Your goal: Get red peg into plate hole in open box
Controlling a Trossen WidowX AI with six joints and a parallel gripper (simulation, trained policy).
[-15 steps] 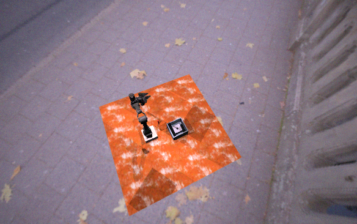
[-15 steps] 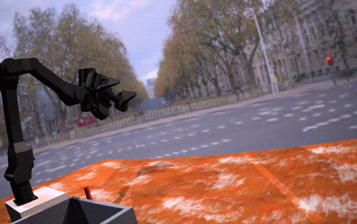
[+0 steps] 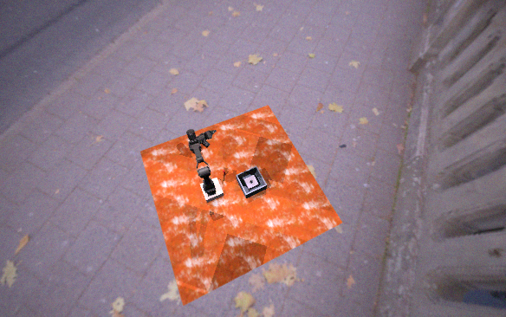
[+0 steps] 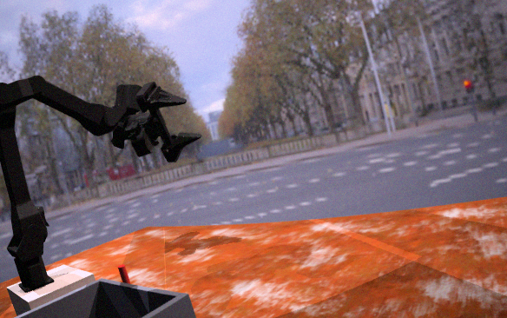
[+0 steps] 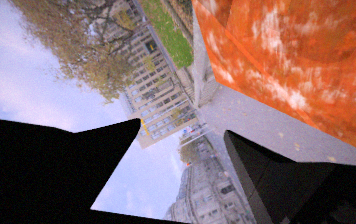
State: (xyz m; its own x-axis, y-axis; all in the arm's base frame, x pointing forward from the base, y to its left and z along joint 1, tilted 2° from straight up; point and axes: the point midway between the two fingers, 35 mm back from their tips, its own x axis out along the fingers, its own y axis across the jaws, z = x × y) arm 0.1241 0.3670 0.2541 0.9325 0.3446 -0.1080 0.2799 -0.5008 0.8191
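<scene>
The red peg is 270 mm below my gripper tip, 240 mm to the right of it and 20 mm behind it. The rest, counted from my gripper tip: plate: 400 mm to the right, 270 mm below, 170 mm ahead; then dark grey box: 400 mm to the right, 290 mm below, 170 mm ahead.
</scene>
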